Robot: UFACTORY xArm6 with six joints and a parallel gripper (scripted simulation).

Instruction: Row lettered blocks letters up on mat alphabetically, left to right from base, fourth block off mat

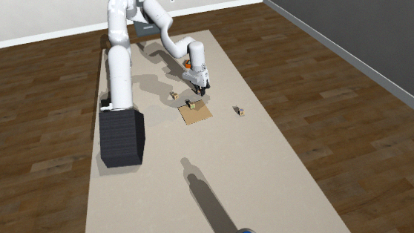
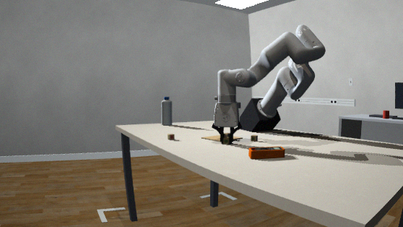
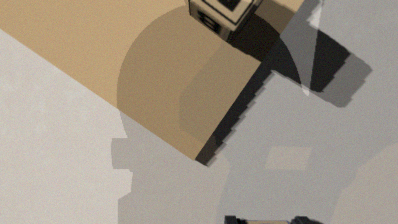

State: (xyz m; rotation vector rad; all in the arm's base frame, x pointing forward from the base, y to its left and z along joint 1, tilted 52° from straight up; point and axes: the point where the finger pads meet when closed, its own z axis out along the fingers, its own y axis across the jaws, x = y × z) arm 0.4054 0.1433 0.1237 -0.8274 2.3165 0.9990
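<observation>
Right now the thin mat is 140 mm to the right of my hand, 60 mm behind it and 20 mm below it. Also, from my hand: grey bottle (830 mm to the right, 70 mm above, 50 mm behind).
</observation>
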